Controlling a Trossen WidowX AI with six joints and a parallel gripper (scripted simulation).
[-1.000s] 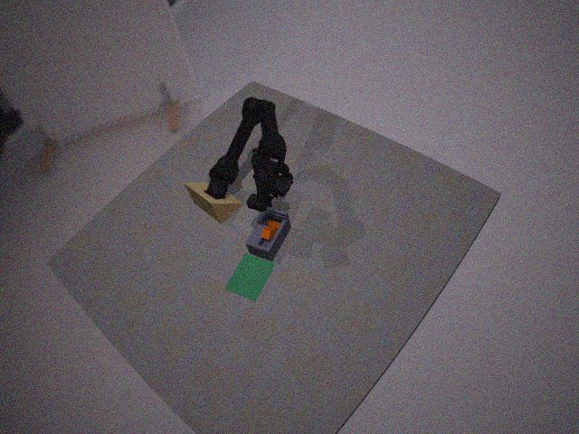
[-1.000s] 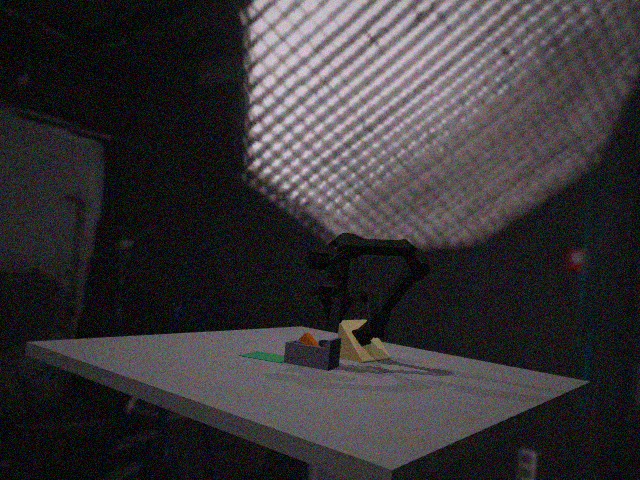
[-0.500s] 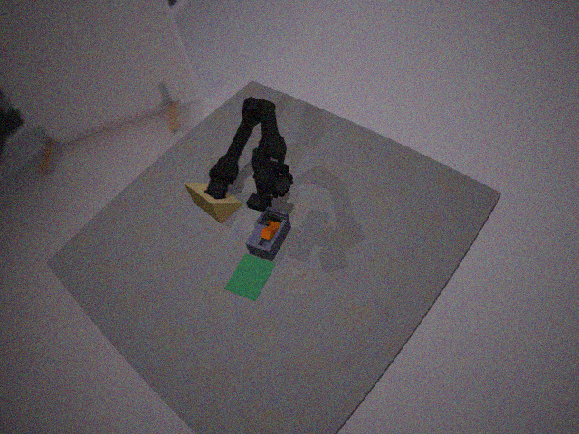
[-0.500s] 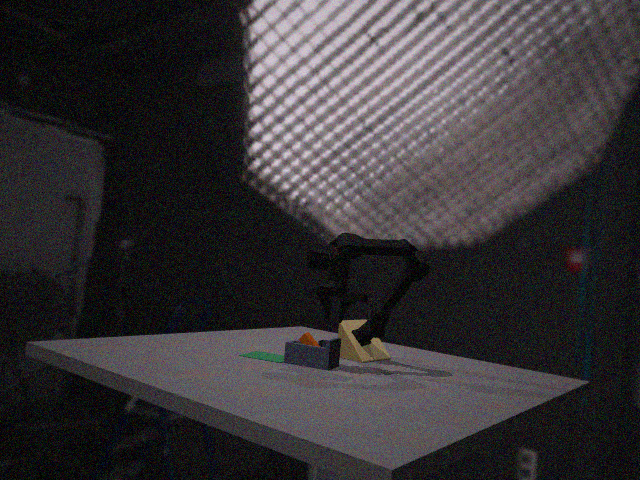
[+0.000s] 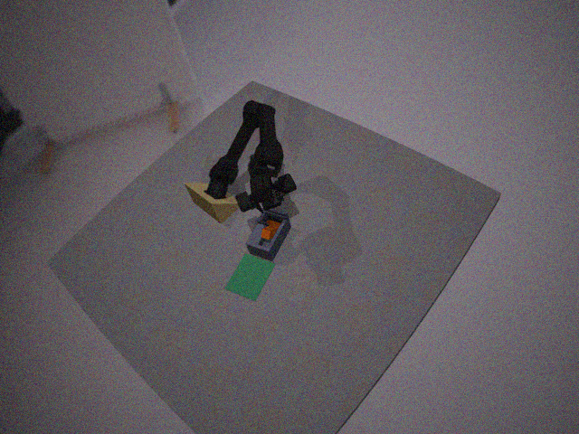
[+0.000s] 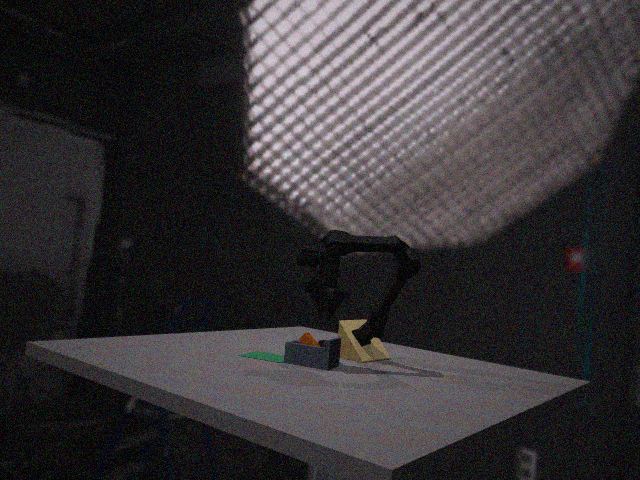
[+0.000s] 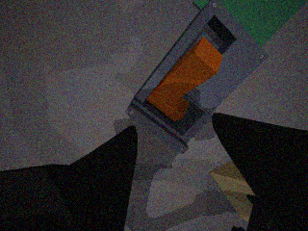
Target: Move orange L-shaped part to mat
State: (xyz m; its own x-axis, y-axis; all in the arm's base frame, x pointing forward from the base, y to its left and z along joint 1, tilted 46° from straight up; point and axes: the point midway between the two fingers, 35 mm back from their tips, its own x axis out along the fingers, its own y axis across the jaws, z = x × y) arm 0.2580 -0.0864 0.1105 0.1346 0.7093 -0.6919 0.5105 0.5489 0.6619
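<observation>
My gripper tip is now 11 cm above the orange L-shaped part, 1 cm to the left of it and 1 cm past it. The rest, counted from my gripper tip: green mat (19 cm to the right, 16 cm below, 2 cm ahead).
</observation>
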